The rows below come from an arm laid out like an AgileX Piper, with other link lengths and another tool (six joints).
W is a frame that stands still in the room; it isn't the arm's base.
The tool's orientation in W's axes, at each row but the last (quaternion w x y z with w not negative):
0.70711, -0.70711, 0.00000, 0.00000
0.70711, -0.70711, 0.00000, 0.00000
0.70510, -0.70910, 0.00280, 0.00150
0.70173, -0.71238, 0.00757, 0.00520
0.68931, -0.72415, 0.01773, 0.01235
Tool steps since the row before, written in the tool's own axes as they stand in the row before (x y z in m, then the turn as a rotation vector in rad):
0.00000, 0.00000, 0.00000, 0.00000, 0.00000, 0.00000
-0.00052, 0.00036, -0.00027, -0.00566, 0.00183, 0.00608
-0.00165, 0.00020, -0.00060, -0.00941, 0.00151, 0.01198
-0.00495, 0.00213, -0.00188, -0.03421, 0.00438, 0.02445
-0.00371, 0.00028, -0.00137, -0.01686, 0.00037, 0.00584
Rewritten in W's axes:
0.00000, 0.00000, 0.00000, 0.00000, 0.00000, 0.00000
-0.00052, -0.00027, -0.00036, -0.00566, 0.00608, -0.00183
-0.00165, -0.00060, -0.00019, -0.00940, 0.01199, -0.00152
-0.00499, -0.00189, -0.00201, -0.03420, 0.02450, -0.00413
-0.00373, -0.00135, -0.00005, -0.01682, 0.00596, 0.00006

